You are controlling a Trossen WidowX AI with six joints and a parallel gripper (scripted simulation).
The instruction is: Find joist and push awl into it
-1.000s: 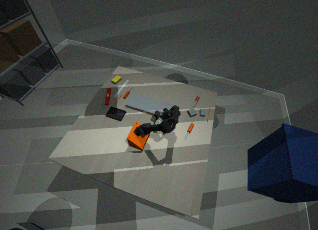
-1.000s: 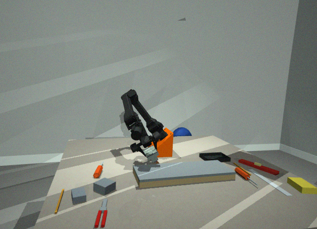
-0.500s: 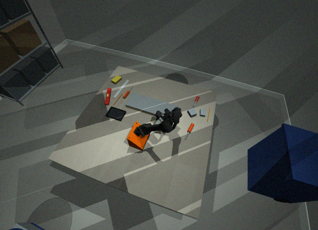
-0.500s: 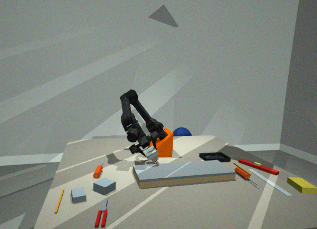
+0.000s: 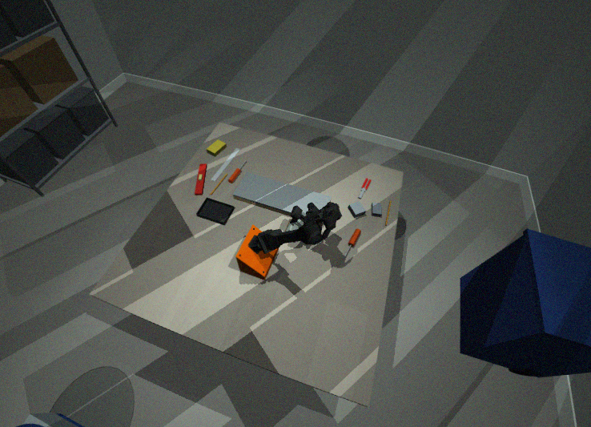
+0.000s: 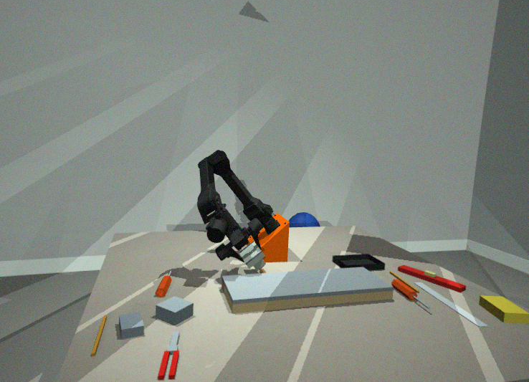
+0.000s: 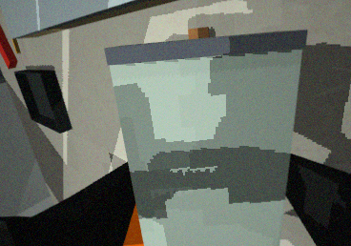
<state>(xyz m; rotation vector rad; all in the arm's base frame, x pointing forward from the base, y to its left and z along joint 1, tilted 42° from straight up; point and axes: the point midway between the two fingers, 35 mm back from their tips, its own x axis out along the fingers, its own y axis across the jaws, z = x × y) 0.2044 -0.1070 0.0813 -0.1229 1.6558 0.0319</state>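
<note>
Right now my gripper tip is 6 cm above the awl, 4 cm to the right of it and 1 cm past it. Also, from my gripper tip: ruler (59 cm to the left, 26 cm ahead, 7 cm below); then stud finder (2 cm to the left, 2 cm below, 2 cm ahead); then black tray (44 cm to the left, 7 cm behind, 6 cm below).
</note>
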